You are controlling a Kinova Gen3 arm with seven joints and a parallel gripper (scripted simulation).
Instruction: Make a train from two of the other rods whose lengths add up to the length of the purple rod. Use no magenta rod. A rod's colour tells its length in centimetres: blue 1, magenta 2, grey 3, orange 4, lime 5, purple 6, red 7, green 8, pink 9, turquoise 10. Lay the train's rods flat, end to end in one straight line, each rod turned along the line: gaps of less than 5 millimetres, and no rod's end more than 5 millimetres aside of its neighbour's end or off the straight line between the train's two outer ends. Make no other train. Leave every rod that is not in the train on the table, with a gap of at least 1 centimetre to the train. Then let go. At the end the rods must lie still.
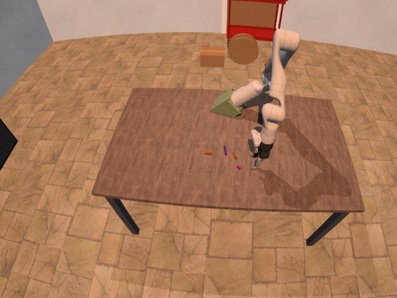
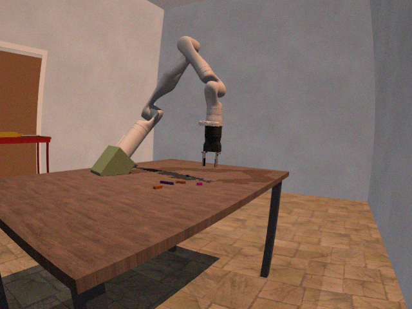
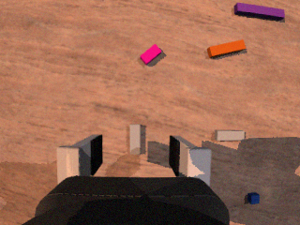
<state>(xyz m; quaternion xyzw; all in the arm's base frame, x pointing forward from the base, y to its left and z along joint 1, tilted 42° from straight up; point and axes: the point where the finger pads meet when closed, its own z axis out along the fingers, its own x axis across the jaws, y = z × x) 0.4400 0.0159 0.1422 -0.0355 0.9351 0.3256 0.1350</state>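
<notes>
Right now the magenta rod is 9 cm to the right of my hand and 8 cm below it. Also, from my hand: purple rod (11 cm behind, 16 cm to the right, 8 cm below); blue rod (14 cm behind, 5 cm to the left, 8 cm below); orange rod (9 cm behind, 26 cm to the right, 8 cm below).
</notes>
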